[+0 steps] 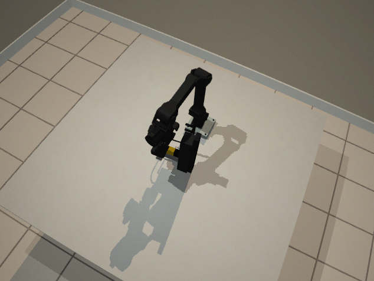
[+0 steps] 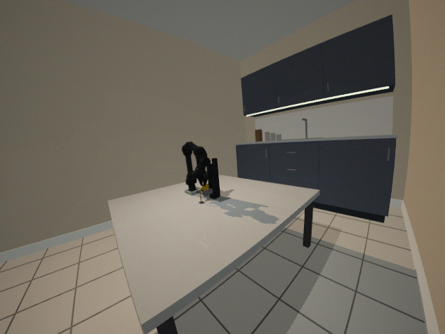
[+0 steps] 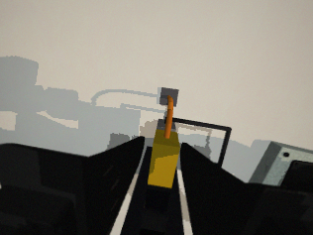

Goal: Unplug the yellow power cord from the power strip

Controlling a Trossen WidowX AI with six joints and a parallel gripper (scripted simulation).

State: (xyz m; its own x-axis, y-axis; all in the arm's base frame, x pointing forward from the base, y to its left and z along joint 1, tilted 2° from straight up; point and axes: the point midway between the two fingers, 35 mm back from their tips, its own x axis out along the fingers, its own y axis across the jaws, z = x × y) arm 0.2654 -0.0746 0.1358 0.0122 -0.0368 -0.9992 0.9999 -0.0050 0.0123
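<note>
Now: the yellow plug 10 mm behind my gripper tip, 40 mm to the left of it and 10 mm below it.
</note>
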